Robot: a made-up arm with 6 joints. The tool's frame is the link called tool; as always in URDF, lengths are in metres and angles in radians.
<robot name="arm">
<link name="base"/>
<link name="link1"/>
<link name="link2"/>
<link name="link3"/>
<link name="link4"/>
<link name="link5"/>
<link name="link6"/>
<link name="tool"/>
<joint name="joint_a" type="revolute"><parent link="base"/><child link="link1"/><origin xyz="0.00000 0.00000 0.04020" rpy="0.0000 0.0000 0.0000"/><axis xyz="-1 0 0"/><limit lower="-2.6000" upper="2.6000"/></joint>
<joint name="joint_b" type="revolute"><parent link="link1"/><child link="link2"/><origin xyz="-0.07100 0.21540 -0.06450" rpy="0.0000 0.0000 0.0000"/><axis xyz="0 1 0"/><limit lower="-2.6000" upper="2.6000"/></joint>
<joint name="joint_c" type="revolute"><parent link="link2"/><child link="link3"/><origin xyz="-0.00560 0.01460 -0.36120" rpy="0.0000 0.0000 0.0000"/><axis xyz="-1 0 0"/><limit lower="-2.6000" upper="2.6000"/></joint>
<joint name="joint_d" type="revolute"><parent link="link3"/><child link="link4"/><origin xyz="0.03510 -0.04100 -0.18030" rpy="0.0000 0.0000 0.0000"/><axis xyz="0 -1 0"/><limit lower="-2.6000" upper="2.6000"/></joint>
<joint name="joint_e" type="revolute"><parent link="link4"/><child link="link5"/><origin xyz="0.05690 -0.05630 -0.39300" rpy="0.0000 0.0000 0.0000"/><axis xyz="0 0 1"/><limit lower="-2.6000" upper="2.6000"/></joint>
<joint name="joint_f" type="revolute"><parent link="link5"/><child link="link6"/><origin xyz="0.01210 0.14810 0.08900" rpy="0.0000 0.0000 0.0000"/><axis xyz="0 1 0"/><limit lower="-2.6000" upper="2.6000"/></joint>
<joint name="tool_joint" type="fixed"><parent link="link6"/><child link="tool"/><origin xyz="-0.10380 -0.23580 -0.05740" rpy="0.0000 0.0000 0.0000"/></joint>
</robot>
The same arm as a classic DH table. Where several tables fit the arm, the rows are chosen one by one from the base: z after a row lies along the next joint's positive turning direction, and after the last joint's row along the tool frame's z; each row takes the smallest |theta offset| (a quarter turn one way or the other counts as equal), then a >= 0, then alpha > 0; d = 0 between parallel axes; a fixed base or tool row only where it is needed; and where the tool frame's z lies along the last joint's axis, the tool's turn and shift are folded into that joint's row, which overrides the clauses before.
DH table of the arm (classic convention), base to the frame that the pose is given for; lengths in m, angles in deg. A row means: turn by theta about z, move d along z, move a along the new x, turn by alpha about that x. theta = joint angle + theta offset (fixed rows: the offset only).
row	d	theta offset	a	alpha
base (fixed)	0.0402	-90	0	90
joint_a	0.071	-90	0.0645	90
joint_b	0.23	0	0.3612	-90
joint_c	-0.0295	0	0.1803	-90
joint_d	0.0973	90	0.0569	-90
joint_e	-0.304	0	0.0121	-90
joint_f	-0.0877	0	-0.1038	90
tool (fixed)	-0.0574	0	0	0
Joint limits (deg, base to tool): -148.97..148.97 -148.97..148.97 -148.97..148.97 -148.97..148.97 -148.97..148.97 -148.97..148.97

